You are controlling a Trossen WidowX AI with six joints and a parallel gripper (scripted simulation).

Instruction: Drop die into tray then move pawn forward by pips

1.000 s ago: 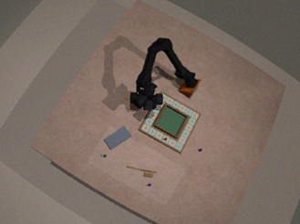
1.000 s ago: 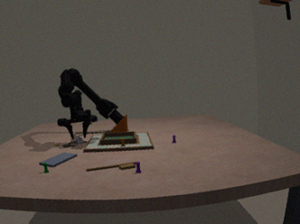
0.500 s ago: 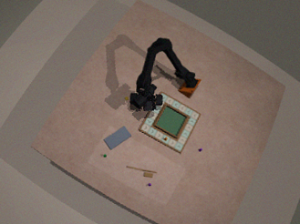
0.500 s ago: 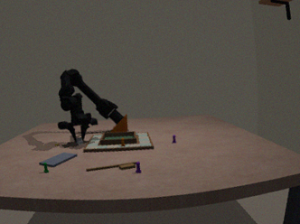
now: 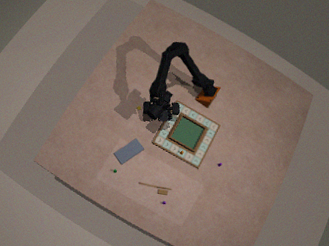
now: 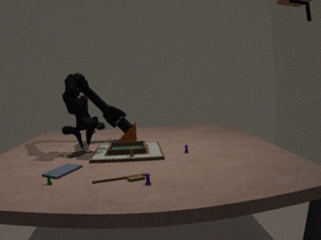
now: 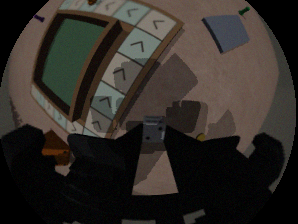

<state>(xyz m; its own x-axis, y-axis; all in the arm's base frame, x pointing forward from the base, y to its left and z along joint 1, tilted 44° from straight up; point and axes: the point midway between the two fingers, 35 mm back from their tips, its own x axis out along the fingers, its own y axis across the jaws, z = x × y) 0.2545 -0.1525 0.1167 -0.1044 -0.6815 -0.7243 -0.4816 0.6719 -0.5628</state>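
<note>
The orange pawn lies 210 mm to the left of my gripper tip and 130 mm ahead of it. Round my gripper tip: green dice tray (190 mm to the left, 20 mm below, 10 mm ahead); then pale die (right at my gripper tip); then yellow piece (110 mm to the right, 30 mm below, 20 mm ahead).
</note>
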